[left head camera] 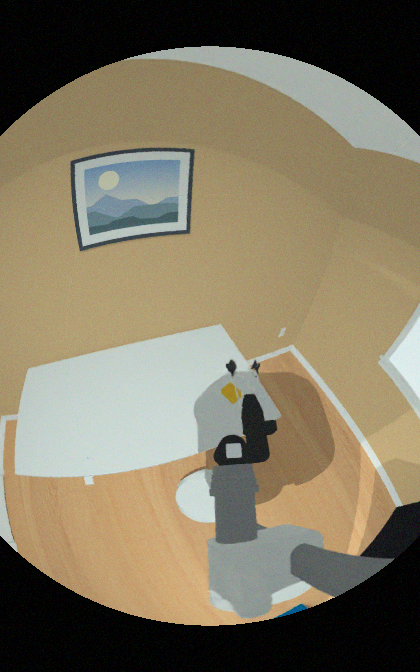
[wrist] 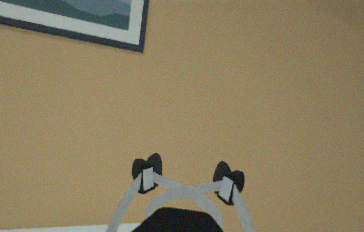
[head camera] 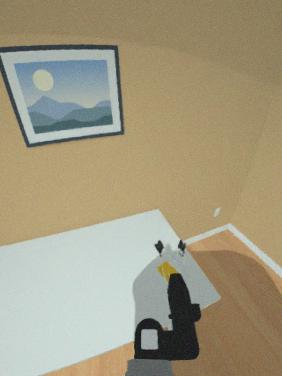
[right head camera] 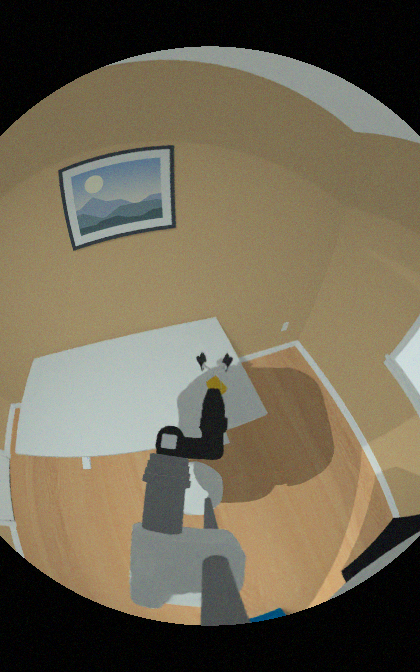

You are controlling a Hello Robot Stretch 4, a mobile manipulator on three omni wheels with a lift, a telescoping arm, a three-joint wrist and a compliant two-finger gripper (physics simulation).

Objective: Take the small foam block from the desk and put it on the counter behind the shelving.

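Places are measured from the robot's base along level axes (x left, y back, z up), in metres.
Where they show: gripper, between the fingertips: [wrist: 187, 170] [head camera: 169, 241].
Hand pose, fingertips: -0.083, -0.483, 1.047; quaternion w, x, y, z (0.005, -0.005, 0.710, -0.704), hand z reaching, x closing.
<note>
After its pixels a point has its place, as x, y, z.
The small foam block [head camera: 166, 270] {-0.097, -0.533, 0.738} [left head camera: 230, 393] [right head camera: 215, 384] is yellow and lies on the white desk [head camera: 65, 280] {0.463, -0.479, 0.694} [left head camera: 115, 400] [right head camera: 110, 395] near its right end. It does not show in the wrist view. My gripper [head camera: 170, 247] {-0.083, -0.483, 1.047} [left head camera: 243, 367] [right head camera: 214, 360] [wrist: 187, 170] {-0.083, -0.483, 1.047} is open and empty, its fingers well apart. It is above the desk. In the head views the fingertips show past the block on the wall side, and the wrist partly covers the block. The counter and the shelving's surfaces behind it cannot be made out.
A framed picture [head camera: 75, 131] {0.395, -0.931, 1.390} [left head camera: 134, 242] [right head camera: 125, 237] [wrist: 100, 39] {0.280, -0.976, 1.352} hangs on the tan wall behind the desk. A window [left head camera: 407, 350] [right head camera: 410, 350] is at the right. A black object [left head camera: 400, 530] [right head camera: 380, 542] stands at the lower right. A blue edge [left head camera: 295, 611] [right head camera: 270, 616] shows at the bottom.
</note>
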